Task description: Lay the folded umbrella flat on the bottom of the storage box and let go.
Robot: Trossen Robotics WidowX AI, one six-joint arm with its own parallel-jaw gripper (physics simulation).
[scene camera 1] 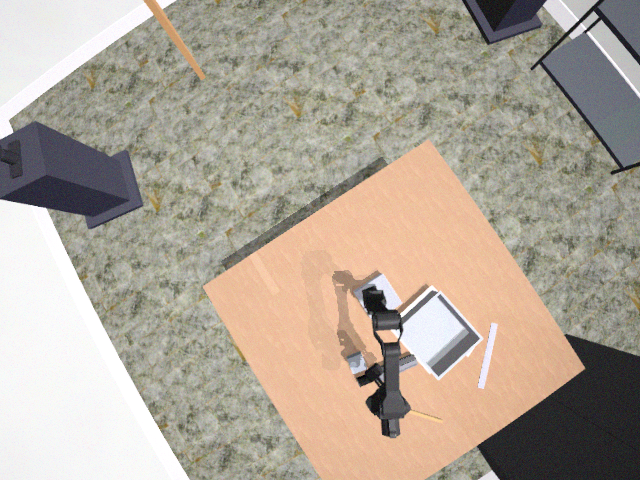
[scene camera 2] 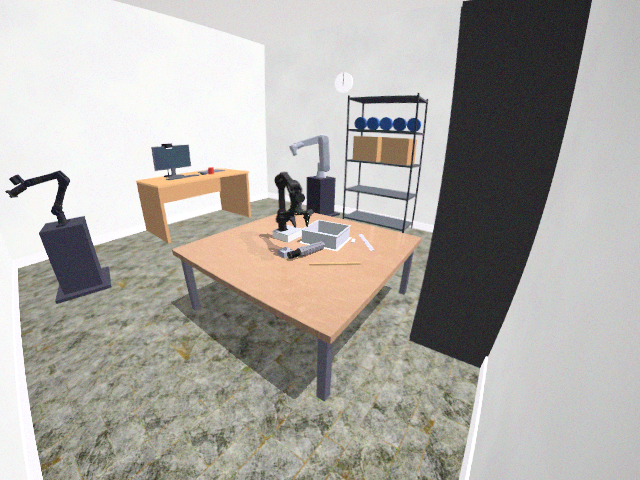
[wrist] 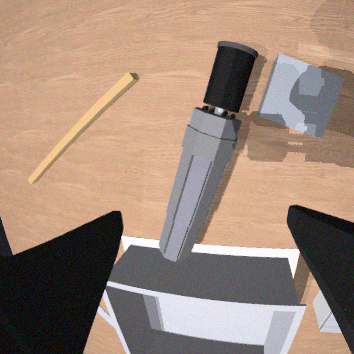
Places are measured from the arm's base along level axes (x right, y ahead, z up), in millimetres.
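Pixels of known places: gripper, fingertip midpoint: (scene camera 2: pixel 301 227) (wrist: pixel 206 217); arm's base, link origin: (scene camera 1: pixel 371 294) (scene camera 2: pixel 282 229).
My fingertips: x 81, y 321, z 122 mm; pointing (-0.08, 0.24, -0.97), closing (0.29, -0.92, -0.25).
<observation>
Ahead of a thing's pixels: the offset from my fingertips to its top centre.
The folded umbrella {dy +21, dx -26, dz -120 mm} (scene camera 1: pixel 406 363) (scene camera 2: pixel 311 249) (wrist: pixel 197 185), grey with a black handle, lies on the table outside the storage box. Its narrow end points at the box and overlaps the edge of the white sheet in the wrist view. The open-topped grey storage box {dy -66, dx -282, dz -82 mm} (scene camera 1: pixel 431 328) (scene camera 2: pixel 315 238) (wrist: pixel 210 270) stands on that sheet, with no umbrella in the part of its inside that shows. My gripper (scene camera 2: pixel 300 223) (wrist: pixel 206 217) is open and empty, above the table; the umbrella shows between its fingertips in the wrist view, below them. The arm hides part of the umbrella in scene camera 1.
A light grey block {dy -56, dx +86, dz -143 mm} (scene camera 1: pixel 356 363) (scene camera 2: pixel 284 252) (wrist: pixel 300 95) lies near the umbrella's handle. A thin yellow stick {dy +240, dx -59, dz -167 mm} (scene camera 1: pixel 426 415) (scene camera 2: pixel 334 264) (wrist: pixel 82 127) lies on the other side. A white strip {dy +141, dx -479, dz -177 mm} (scene camera 1: pixel 487 356) (scene camera 2: pixel 366 242) lies past the box. The arm stands on a white base block (scene camera 2: pixel 287 234).
</observation>
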